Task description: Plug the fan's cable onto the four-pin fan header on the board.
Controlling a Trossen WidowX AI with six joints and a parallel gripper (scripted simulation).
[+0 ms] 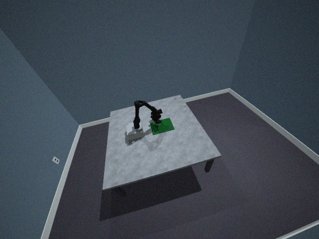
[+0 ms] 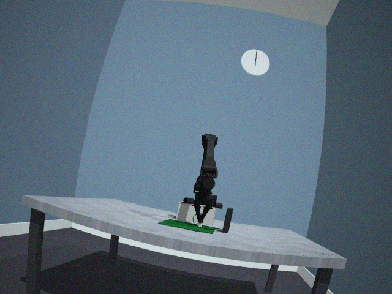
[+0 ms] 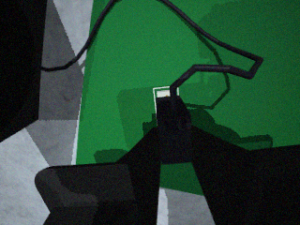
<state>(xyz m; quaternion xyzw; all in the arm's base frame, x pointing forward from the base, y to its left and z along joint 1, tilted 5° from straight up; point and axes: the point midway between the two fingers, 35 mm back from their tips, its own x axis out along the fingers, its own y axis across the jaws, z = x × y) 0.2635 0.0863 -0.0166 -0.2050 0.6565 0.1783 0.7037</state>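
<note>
Now: the board 7 cm ahead of my gripper tip, 3 cm to the right of it and 5 cm below it. Also, from my gripper tip: black fan plug: 1 cm ahead, 1 cm above; then square black fan: 1 cm behind, 13 cm to the left, 2 cm above.
</note>
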